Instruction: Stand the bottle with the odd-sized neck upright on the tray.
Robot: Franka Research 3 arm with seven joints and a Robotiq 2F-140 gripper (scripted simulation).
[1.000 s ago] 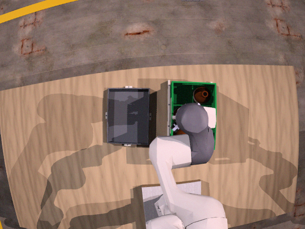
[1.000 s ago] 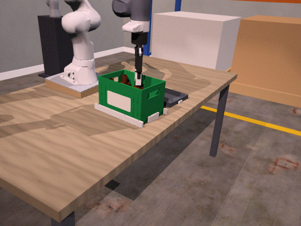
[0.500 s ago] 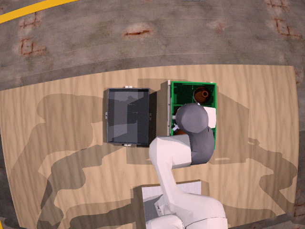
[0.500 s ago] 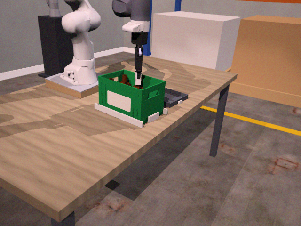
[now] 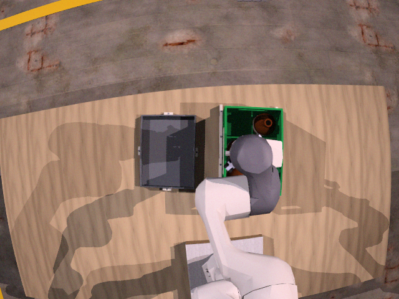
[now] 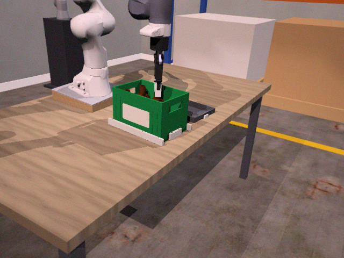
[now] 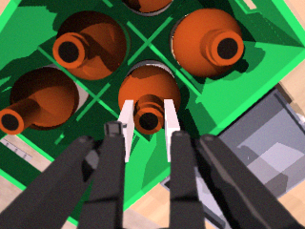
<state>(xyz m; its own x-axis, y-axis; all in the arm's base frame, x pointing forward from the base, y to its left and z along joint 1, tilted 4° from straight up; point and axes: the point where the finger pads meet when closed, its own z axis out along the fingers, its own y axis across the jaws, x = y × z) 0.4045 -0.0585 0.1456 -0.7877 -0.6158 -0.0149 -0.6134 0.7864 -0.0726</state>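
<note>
Right now my hand is 10 mm past the green crate, 50 mm to the left of it and 90 mm above it. Round my hand: dark grey tray 20 mm ahead, 230 mm to the left, 160 mm below; then brown bottle 80 mm ahead, 100 mm to the right, 90 mm below.
</note>
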